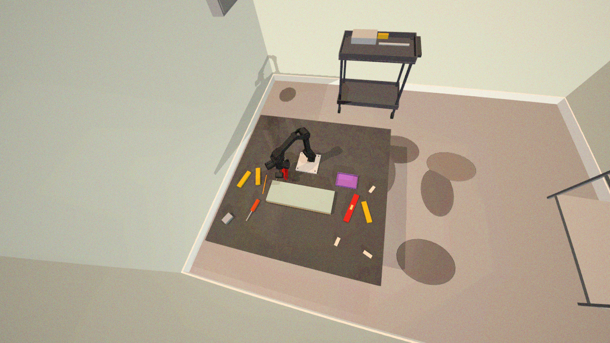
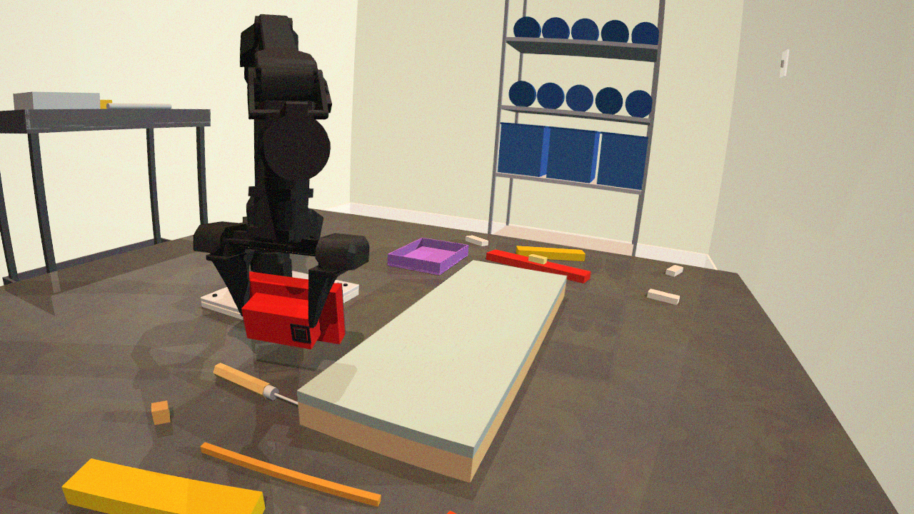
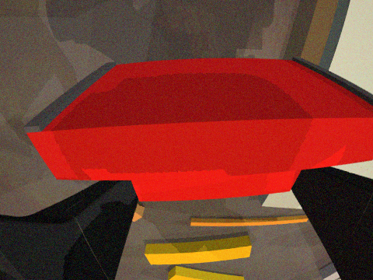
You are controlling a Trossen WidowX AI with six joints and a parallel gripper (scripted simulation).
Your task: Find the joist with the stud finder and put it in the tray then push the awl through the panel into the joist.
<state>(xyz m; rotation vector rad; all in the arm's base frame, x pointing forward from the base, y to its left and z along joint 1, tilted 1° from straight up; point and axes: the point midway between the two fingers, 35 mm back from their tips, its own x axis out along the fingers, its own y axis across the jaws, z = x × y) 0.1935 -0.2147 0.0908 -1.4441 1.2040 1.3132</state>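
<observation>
My gripper tip is 10 mm to the right of the red stud finder and 10 mm short of it. From my gripper tip the other things lie so: awl: 70 mm below, 40 mm to the right; then small orange cube: 130 mm to the right, 70 mm below, 60 mm behind; then square indicator light: 30 mm ahead, 10 mm below.
</observation>
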